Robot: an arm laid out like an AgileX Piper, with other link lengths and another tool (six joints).
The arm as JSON. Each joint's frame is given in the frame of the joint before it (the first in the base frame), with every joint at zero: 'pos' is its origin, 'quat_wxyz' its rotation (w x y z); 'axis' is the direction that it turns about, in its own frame. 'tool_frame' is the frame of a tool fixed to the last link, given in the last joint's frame.
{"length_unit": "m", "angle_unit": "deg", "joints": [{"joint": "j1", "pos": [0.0, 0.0, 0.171], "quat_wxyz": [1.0, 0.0, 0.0, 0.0], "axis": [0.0, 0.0, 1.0]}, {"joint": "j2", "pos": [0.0, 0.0, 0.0], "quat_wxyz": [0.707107, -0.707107, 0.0, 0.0], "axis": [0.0, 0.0, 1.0]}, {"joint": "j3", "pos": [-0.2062, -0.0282, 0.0], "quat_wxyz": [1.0, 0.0, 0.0, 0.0], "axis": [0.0, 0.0, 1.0]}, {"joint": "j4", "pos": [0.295, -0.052, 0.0], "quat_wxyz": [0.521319, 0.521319, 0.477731, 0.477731], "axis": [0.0, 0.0, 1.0]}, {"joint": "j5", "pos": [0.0, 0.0, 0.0], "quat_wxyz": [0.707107, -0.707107, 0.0, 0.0], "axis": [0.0, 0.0, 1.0]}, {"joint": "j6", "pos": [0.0, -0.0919, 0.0], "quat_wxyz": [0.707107, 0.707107, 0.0, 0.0], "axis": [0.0, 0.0, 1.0]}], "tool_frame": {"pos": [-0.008, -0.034, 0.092], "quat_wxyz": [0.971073, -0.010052, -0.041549, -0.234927]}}
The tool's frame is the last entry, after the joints.
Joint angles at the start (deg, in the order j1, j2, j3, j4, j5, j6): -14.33, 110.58, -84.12, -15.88, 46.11, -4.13
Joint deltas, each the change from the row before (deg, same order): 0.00, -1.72, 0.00, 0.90, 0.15, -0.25; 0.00, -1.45, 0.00, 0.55, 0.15, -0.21; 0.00, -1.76, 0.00, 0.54, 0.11, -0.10; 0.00, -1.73, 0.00, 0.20, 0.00, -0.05; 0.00, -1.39, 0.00, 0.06, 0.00, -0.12; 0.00, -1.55, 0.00, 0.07, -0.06, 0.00; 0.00, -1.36, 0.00, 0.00, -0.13, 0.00; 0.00, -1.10, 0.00, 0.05, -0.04, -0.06; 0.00, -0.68, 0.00, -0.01, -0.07, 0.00; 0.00, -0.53, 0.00, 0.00, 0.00, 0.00; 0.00, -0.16, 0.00, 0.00, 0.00, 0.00; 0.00, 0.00, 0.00, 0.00, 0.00, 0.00; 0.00, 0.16, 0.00, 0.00, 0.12, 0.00; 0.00, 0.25, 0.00, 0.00, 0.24, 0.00
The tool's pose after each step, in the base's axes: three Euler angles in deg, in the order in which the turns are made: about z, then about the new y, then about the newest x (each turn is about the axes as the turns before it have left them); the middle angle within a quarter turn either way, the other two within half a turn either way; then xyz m. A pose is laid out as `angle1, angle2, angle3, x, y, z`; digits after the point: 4 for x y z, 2 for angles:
-150.00, 15.99, -154.84, 0.4412, -0.1794, 0.1292
-149.86, 17.19, -154.23, 0.4418, -0.1785, 0.1404
-149.69, 18.68, -153.37, 0.4423, -0.1775, 0.1542
-149.32, 20.02, -152.21, 0.4427, -0.1772, 0.1683
-148.87, 20.99, -151.17, 0.4427, -0.1770, 0.1797
-148.44, 22.16, -149.99, 0.4425, -0.1768, 0.1925
-147.96, 23.19, -148.83, 0.4422, -0.1767, 0.2040
-147.56, 23.98, -147.95, 0.4417, -0.1764, 0.2130
-147.29, 24.49, -147.35, 0.4413, -0.1763, 0.2188
-147.11, 24.85, -146.92, 0.4409, -0.1762, 0.2231
-147.06, 24.96, -146.79, 0.4407, -0.1761, 0.2245
-147.06, 24.96, -146.79, 0.4407, -0.1761, 0.2245
-147.18, 24.77, -147.01, 0.4406, -0.1761, 0.2229
-147.39, 24.43, -147.39, 0.4402, -0.1762, 0.2204

